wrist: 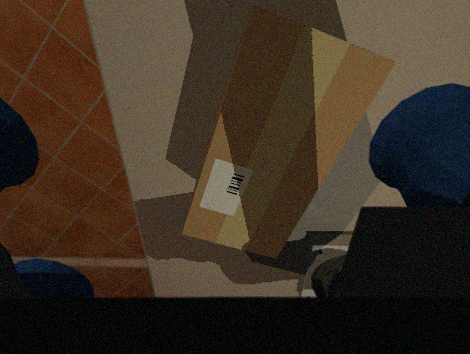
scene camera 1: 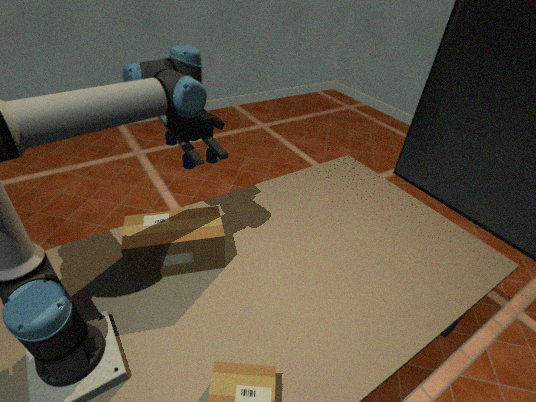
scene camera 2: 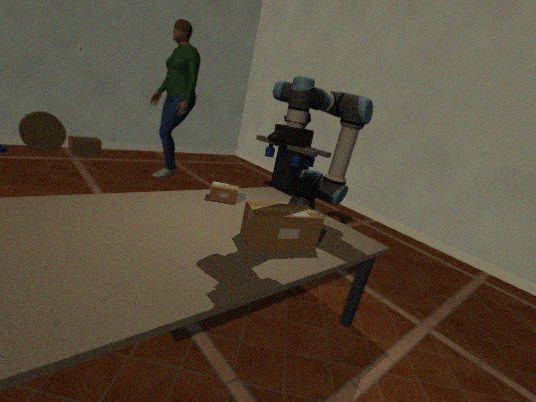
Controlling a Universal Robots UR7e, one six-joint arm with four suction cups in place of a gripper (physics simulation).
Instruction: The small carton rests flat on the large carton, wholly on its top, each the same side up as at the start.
The suction head (wrist: 413, 149) holds nothing. The table carries a large carton (scene camera 1: 154, 245) and a small carton (scene camera 1: 225, 374).
The large carton also shows in scene camera 2 (scene camera 2: 265, 226). The wrist view misses the small carton: it is out of frame.
